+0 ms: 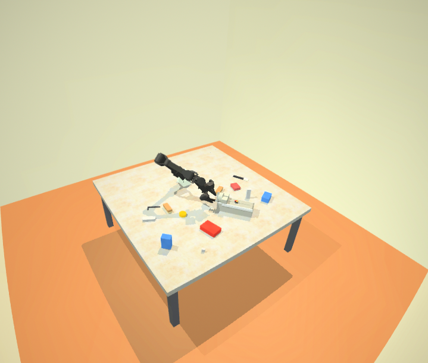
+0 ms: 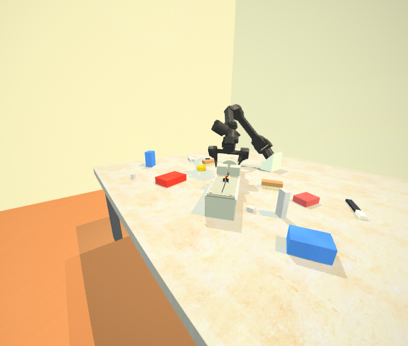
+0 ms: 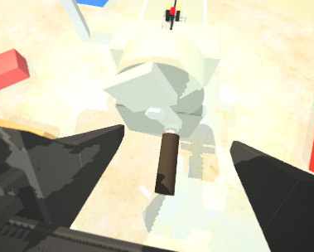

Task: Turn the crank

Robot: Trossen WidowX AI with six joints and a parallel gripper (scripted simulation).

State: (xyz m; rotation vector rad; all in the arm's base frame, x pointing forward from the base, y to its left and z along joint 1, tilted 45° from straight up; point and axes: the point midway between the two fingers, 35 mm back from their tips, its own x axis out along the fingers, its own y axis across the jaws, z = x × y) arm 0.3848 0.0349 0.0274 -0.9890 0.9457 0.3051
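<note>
Right now my gripper tip is 1 cm to the right of the crank and 1 cm past it. From my gripper tip the other things lie so: brown crank handle (2 cm behind, 1 cm to the right, 1 cm below); then red pointer (11 cm to the left, 11 cm ahead, 1 cm above); then yellow disc (24 cm to the right, 7 cm below, 5 cm behind).
</note>
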